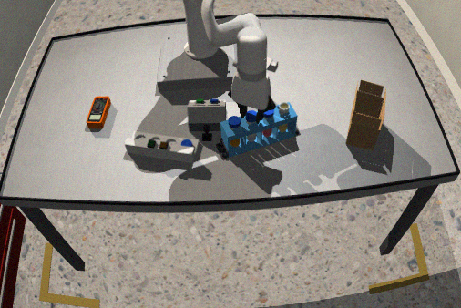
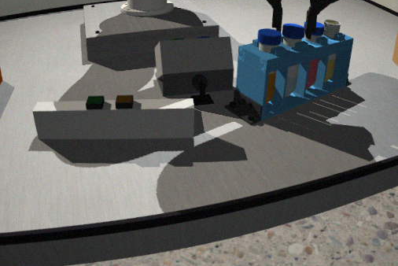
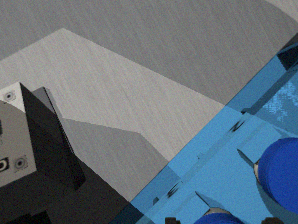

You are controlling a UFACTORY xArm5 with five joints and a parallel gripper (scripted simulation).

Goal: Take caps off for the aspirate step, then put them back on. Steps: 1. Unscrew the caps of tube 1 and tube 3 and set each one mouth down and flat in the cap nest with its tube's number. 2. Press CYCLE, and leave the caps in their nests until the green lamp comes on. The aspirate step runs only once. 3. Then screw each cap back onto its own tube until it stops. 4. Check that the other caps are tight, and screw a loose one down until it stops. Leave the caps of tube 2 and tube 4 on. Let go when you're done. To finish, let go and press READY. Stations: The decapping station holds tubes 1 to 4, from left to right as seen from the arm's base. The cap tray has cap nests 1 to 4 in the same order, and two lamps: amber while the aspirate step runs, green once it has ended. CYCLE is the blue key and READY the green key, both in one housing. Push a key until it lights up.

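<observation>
Right now the blue cap is 50 mm to the left of my hand, 20 mm below it and 20 mm behind it. Also, from my hand: blue key: 120 mm behind, 110 mm to the right, 60 mm below; green key: 150 mm to the right, 120 mm behind, 60 mm below; grey key housing: 130 mm to the right, 100 mm behind, 80 mm below.
</observation>
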